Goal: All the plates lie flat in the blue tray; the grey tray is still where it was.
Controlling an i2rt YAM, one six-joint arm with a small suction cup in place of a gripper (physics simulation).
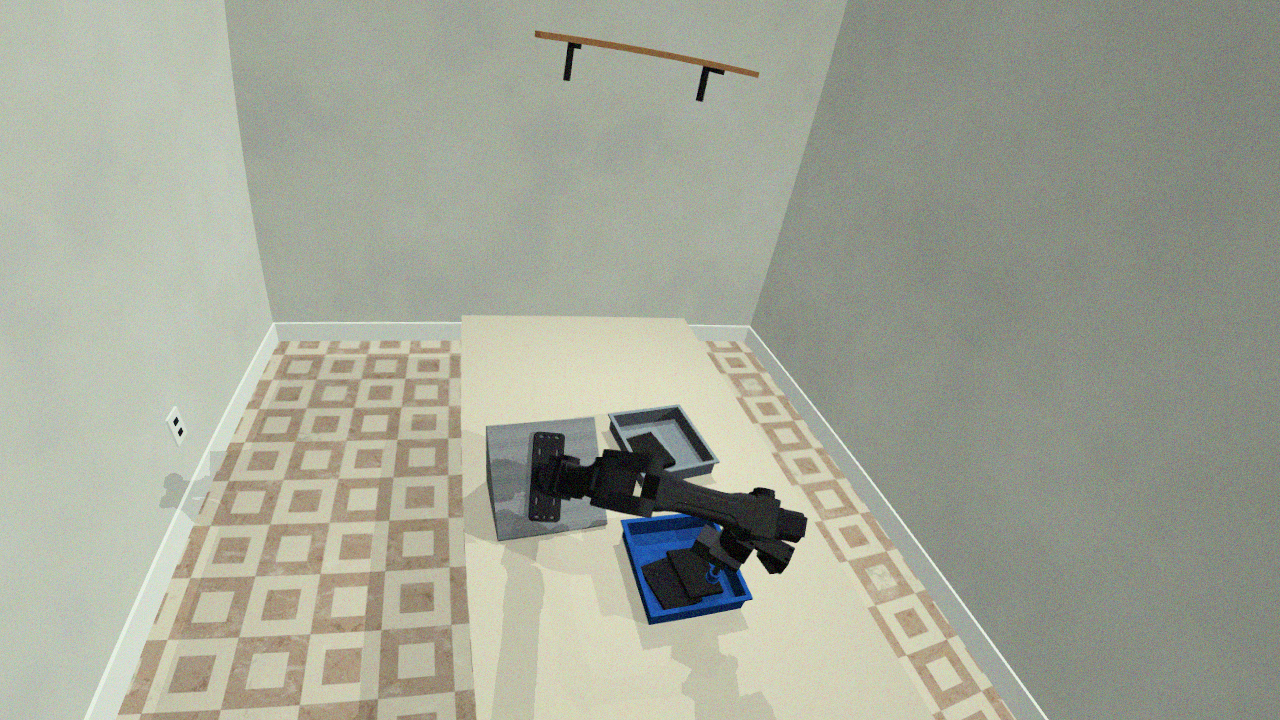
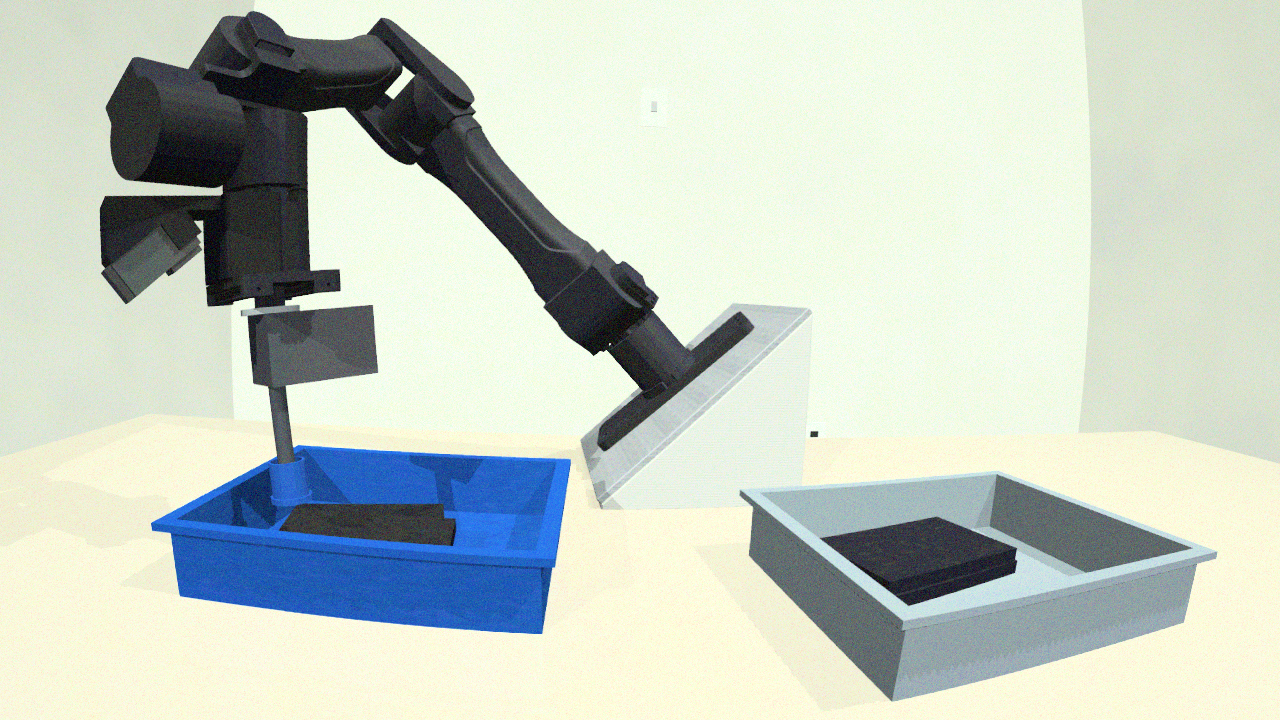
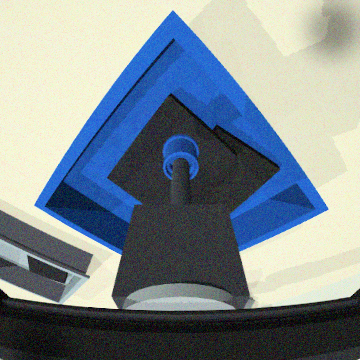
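Seen in the pictures: end effector, tool point: (image 1: 711, 578) (image 2: 292, 499) (image 3: 180, 150); arm's base, origin of the base link: (image 1: 546, 476) (image 2: 676, 383).
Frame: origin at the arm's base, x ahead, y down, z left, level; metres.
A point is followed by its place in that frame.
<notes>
The blue tray (image 1: 697, 615) @(x 0.286, y 0.088, z -0.329 m) (image 2: 357, 582) @(x 0.385, y 0.071, z -0.198 m) (image 3: 125, 82) @(x 0.390, y 0.045, z -0.277 m) holds two dark flat plates, one large (image 1: 666, 583) (image 2: 372, 523) @(x 0.281, y 0.072, z -0.228 m) (image 3: 143, 171) @(x 0.320, y 0.078, z -0.204 m) and one partly under it (image 1: 696, 566) (image 3: 243, 150). My suction cup (image 2: 287, 483) (image 3: 180, 151) is down inside the blue tray, right over the large plate; I cannot tell if it touches. It carries nothing. The grey tray (image 1: 706, 457) @(x 0.445, y 0.069, z 0.116 m) (image 2: 1029, 636) @(x 0.439, y 0.075, z 0.164 m) (image 3: 43, 246) @(x 0.334, y 0.069, z 0.058 m) stands to the side and holds one dark plate (image 1: 652, 445) @(x 0.306, y 0.073, z 0.172 m) (image 2: 922, 555) @(x 0.316, y 0.073, z 0.151 m) (image 3: 46, 269) @(x 0.291, y 0.073, z 0.166 m) lying flat.
The arm is mounted on a slanted grey wedge base (image 1: 510, 465) @(x -0.080, y -0.023, z 0.014 m) (image 2: 733, 447) @(x 0.125, y 0.040, z 0.044 m) between and behind the two trays. Both trays stand on a beige table top (image 2: 645, 662) @(x 0.407, y 0.095, z -0.036 m). A wooden shelf (image 1: 645, 52) hangs high on the back wall.
</notes>
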